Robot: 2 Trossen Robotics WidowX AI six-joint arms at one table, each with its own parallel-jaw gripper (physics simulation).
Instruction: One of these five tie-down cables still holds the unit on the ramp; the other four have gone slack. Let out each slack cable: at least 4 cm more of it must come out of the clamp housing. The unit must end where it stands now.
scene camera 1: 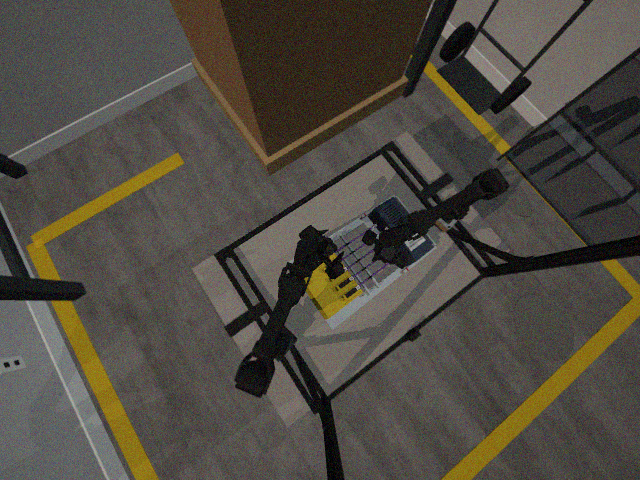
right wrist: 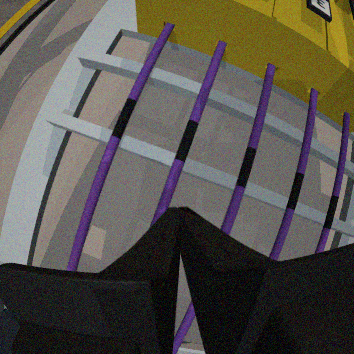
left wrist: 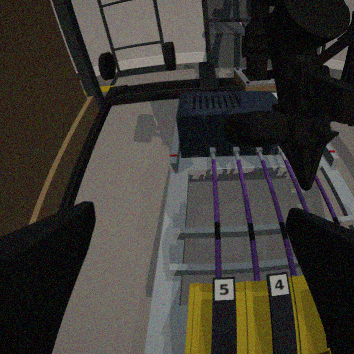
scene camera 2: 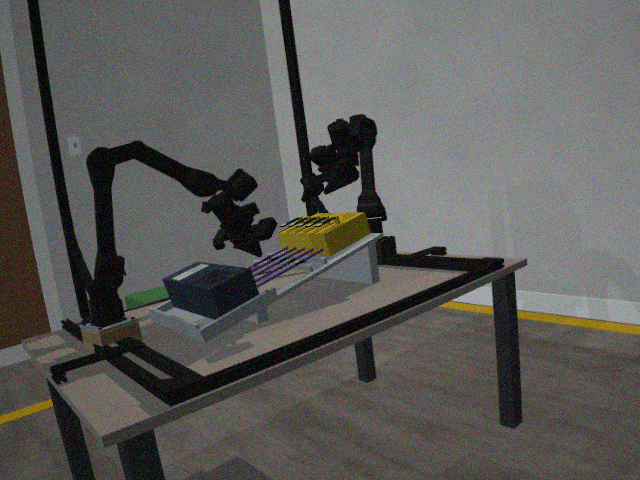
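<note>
The dark blue unit [scene camera 1: 391, 210] [scene camera 2: 206, 291] [left wrist: 200, 132] stands low on the grey ramp [scene camera 2: 310, 277] [right wrist: 32, 165]. Five purple cables with black bands run from it to the yellow clamp housing [scene camera 1: 323, 294] [scene camera 2: 347, 236] [right wrist: 215, 32] at the ramp's high end. I cannot tell which cable is taut. Black levers labelled 5 [left wrist: 224, 290] and 4 [left wrist: 279, 286] show in the left wrist view. My left gripper [left wrist: 195, 216] [scene camera 2: 311, 190] is open and empty above the housing. My right gripper [right wrist: 177, 216] [scene camera 2: 258, 252] is shut and empty, its tips above the cable second from the left in the right wrist view; contact is unclear.
Two grey crossbars of the ramp lie below the cables. A black frame [scene camera 2: 330, 330] edges the table [scene camera 2: 93, 397]. Red marks [left wrist: 173, 155] [left wrist: 332, 151] show on the ramp's sides near the unit. A large brown cabinet [scene camera 1: 330, 67] and a hand truck [scene camera 1: 467, 85] stand beyond the table.
</note>
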